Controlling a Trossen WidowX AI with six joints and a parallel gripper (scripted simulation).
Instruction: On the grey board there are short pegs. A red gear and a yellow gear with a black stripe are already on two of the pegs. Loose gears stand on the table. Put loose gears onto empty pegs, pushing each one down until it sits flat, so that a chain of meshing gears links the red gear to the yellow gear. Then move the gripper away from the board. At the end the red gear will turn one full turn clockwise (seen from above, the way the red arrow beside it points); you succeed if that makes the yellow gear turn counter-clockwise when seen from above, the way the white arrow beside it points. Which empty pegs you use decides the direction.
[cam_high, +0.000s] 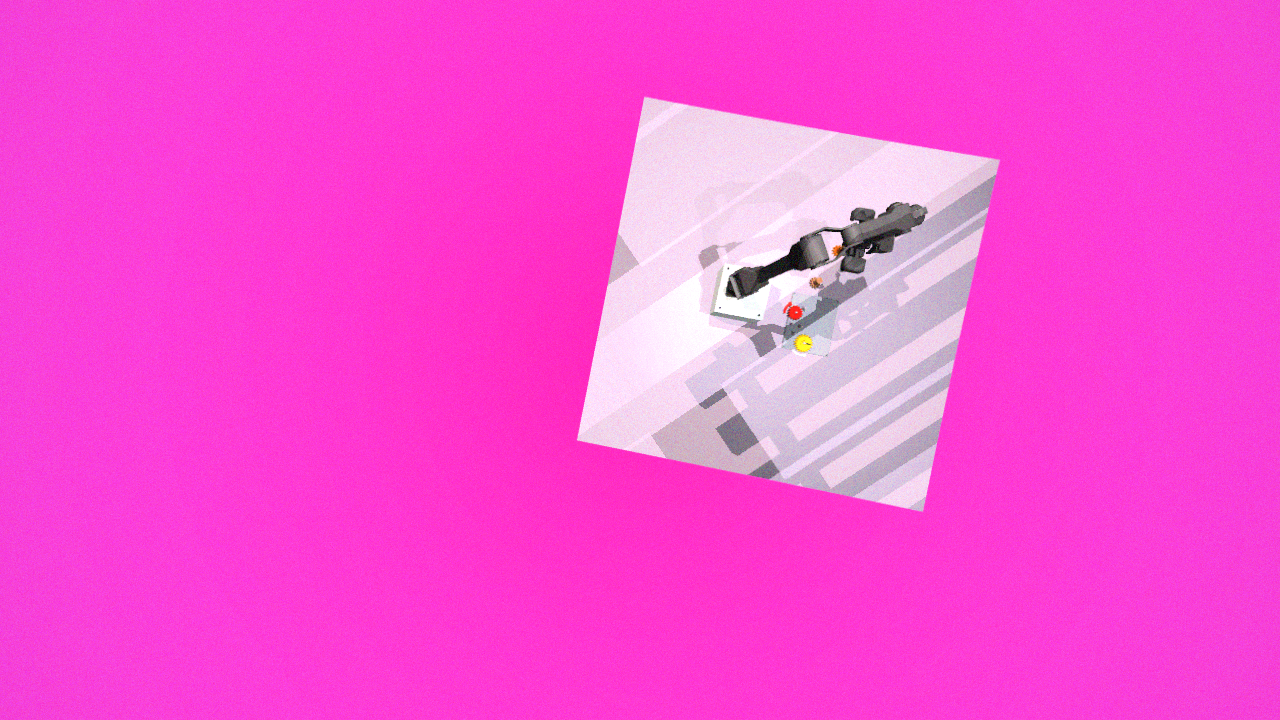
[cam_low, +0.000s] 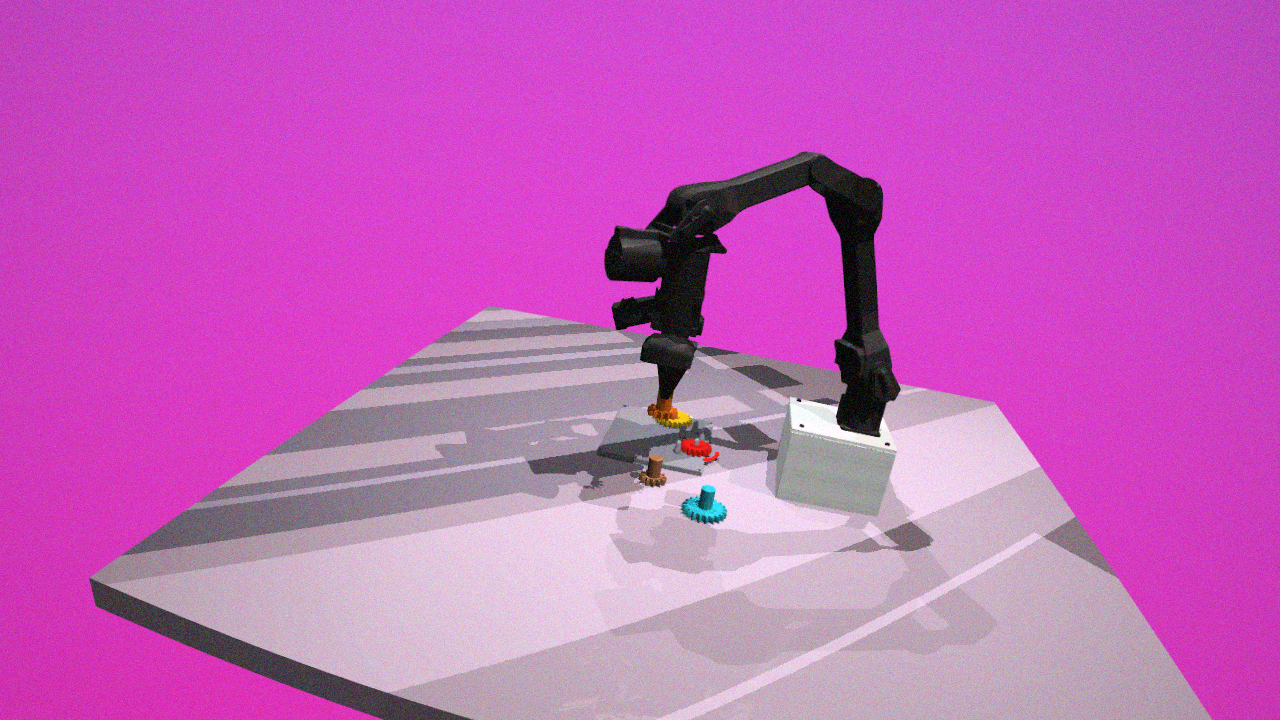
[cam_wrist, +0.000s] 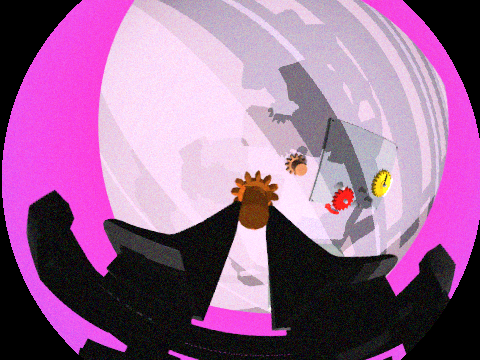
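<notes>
Now: gripper tip 200 mm to the left of the red gear, 150 mm above it and 50 mm past it. The rest, counted from my gripper tip: teal gear: 150 mm below, 80 mm behind, 10 mm to the right; brown gear: 150 mm below, 70 mm to the right; orange gear: 10 mm below.
</notes>
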